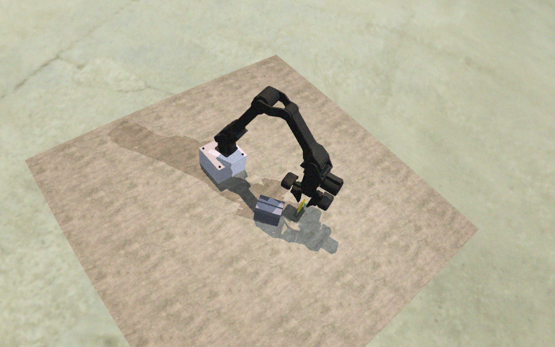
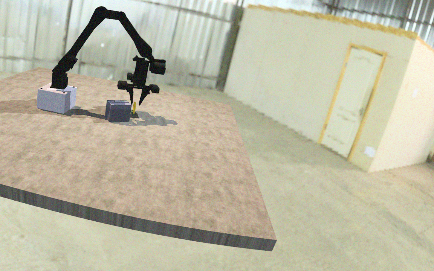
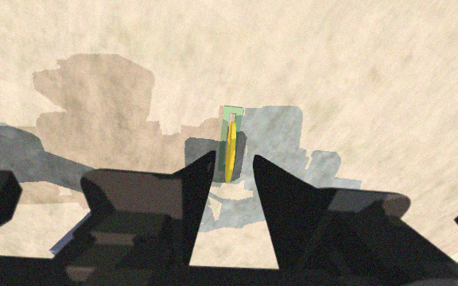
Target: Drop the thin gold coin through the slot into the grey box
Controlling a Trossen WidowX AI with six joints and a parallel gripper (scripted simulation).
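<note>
Right now the gold coin is 10 mm below my gripper tip.
</note>
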